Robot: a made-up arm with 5 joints.
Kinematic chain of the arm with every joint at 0, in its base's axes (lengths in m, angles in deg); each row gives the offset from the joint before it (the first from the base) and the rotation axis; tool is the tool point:
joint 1: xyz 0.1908 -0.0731 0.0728 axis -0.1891 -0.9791 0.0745
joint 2: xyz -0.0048 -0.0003 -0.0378 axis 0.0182 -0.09 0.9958
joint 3: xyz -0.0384 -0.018 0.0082 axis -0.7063 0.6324 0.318
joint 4: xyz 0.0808 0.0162 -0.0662 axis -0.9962 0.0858 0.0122
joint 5: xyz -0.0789 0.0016 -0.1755 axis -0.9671 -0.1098 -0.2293
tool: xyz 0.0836 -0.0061 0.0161
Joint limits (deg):
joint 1: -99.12..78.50
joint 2: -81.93..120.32
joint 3: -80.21..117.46
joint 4: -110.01..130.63
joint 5: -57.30..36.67
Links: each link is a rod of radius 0.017 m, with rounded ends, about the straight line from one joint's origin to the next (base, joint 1, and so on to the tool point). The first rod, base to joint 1, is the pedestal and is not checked.
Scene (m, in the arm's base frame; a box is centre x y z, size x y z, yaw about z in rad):
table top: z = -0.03
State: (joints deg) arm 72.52 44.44 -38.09 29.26 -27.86
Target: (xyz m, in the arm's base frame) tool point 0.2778 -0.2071 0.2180
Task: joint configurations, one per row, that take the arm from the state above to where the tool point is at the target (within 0.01 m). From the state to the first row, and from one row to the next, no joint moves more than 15 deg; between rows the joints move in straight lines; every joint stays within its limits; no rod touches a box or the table.
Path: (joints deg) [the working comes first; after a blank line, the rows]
Joints at the target: 78.50 30.32 61.74 69.52 -39.43
Straight joint move there: clear.

1: 73.37 42.42 -23.83 35.01 -29.51
2: 74.23 40.41 -9.57 40.76 -31.17
3: 75.08 38.39 4.69 46.51 -32.82
4: 75.94 36.37 18.96 52.26 -34.47
5: 76.79 34.36 33.22 58.01 -36.12
6: 77.65 32.34 47.48 63.77 -37.78
7: 78.50 30.32 61.74 69.52 -39.43

